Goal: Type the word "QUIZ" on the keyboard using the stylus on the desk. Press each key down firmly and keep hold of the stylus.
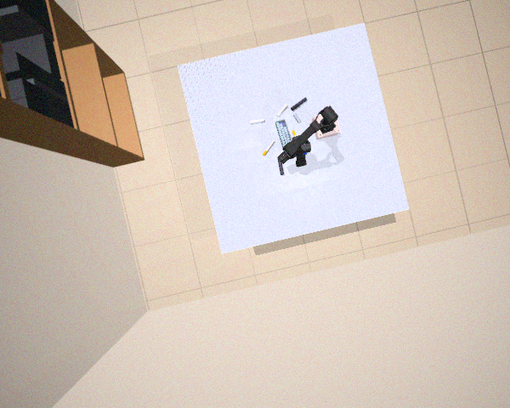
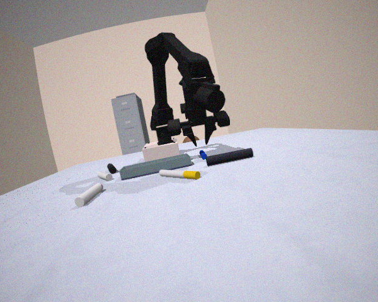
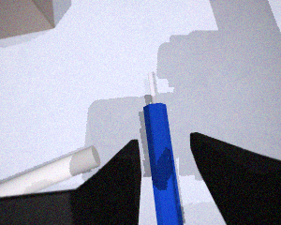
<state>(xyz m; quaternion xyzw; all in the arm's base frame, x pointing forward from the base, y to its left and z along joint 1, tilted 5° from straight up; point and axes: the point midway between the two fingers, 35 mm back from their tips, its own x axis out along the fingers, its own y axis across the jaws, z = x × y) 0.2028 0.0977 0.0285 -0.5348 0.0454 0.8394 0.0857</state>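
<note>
The blue stylus is 2 cm behind my gripper tip and 3 cm below it. The rest, counted from my gripper tip: grey stylus tip (5 cm behind, 1 cm to the left, 3 cm below).
</note>
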